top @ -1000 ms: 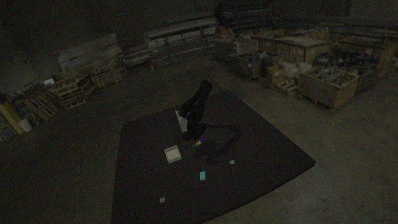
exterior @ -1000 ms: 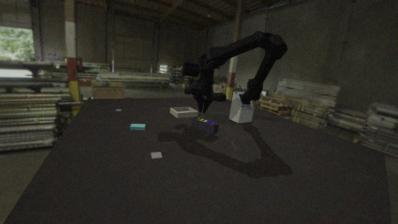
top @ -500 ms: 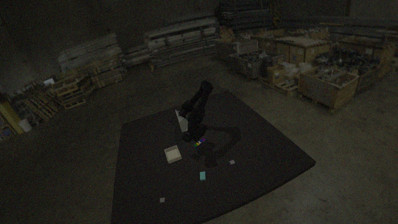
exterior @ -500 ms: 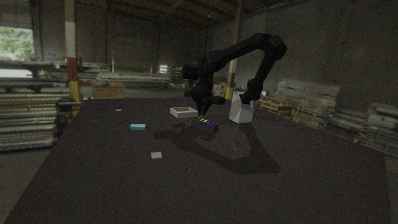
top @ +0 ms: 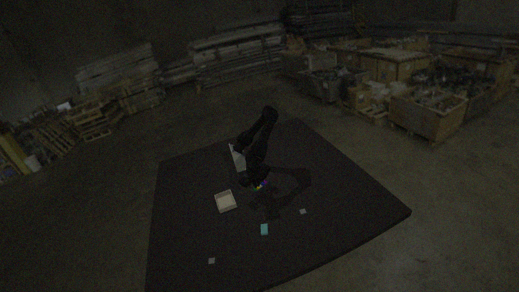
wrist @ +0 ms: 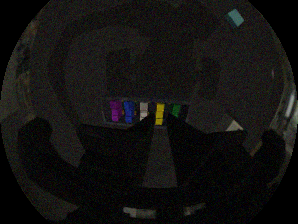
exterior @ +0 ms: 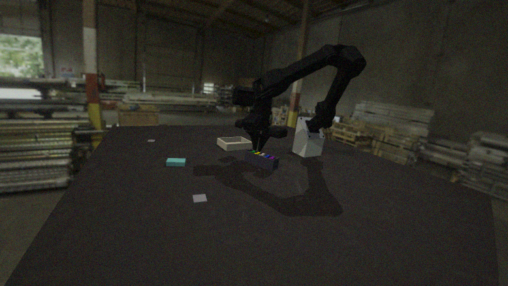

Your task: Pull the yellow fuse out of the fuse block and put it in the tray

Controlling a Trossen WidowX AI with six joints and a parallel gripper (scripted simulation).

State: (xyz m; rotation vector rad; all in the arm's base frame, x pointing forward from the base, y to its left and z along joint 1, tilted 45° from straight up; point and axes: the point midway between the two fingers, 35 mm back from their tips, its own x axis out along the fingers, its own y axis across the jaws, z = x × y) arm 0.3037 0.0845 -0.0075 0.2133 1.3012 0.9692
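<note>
The yellow fuse is 20 mm below my gripper tip. The rest, counted from my gripper tip: teal block (270 mm ahead, 40 mm to the right, 40 mm below); shallow white tray (200 mm to the right, 40 mm below, 10 mm ahead).
</note>
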